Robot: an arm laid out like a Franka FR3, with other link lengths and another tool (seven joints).
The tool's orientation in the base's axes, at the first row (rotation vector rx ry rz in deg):
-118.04, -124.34, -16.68
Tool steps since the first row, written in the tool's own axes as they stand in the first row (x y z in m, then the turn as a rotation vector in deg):
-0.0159, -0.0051, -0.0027, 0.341, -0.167, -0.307
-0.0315, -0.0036, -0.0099, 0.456, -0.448, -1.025
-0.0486, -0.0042, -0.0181, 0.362, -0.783, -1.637
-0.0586, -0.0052, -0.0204, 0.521, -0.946, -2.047
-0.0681, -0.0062, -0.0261, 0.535, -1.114, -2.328
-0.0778, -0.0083, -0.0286, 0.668, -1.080, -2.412
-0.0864, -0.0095, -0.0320, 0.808, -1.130, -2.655
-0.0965, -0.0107, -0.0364, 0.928, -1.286, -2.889
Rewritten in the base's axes. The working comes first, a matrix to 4 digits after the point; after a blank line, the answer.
The tool's axes in the first row as the columns of a matrix, in the base's axes (used below as rounded here):
-0.0560, 0.9978, 0.0348
0.9717, 0.0465, 0.2315
0.2294, 0.0468, -0.9722

-0.0043, -0.0163, -0.0013, -0.196, 0.253, 0.369
-0.0022, -0.0331, 0.0022, -0.508, 0.185, 1.080
-0.0021, -0.0516, 0.0063, -0.859, -0.064, 1.638
-0.0026, -0.0619, 0.0061, -1.044, -0.012, 2.065
-0.0033, -0.0725, 0.0095, -1.223, -0.071, 2.334
-0.0049, -0.0826, 0.0096, -1.199, 0.040, 2.448
-0.0058, -0.0918, 0.0108, -1.265, 0.118, 2.714
-0.0065, -0.1027, 0.0128, -1.436, 0.173, 2.961

